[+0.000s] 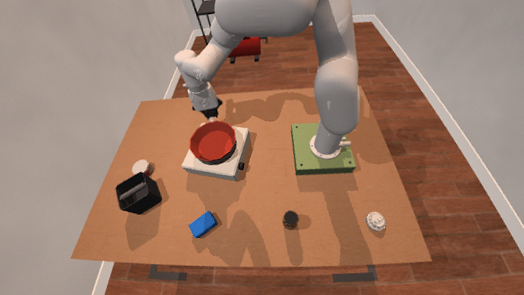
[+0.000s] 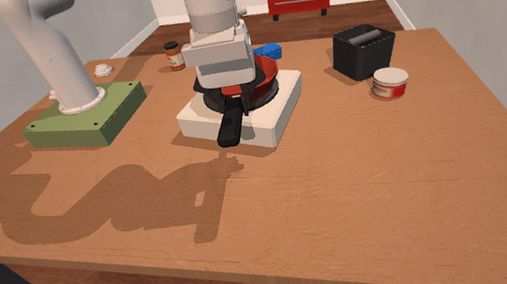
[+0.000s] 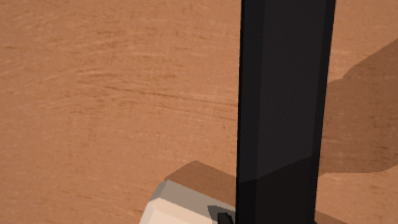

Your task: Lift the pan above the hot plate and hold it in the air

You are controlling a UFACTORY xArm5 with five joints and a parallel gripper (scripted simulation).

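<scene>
The red pan is 1 cm behind my hand, 8 cm to the left of it and 1 cm below it. Round my hand: blue block: 1 cm ahead, 46 cm to the left, 10 cm below; hot plate: 4 cm behind, 15 cm to the left, 9 cm below; white disc: 62 cm behind, 47 cm to the left, 11 cm below.
</scene>
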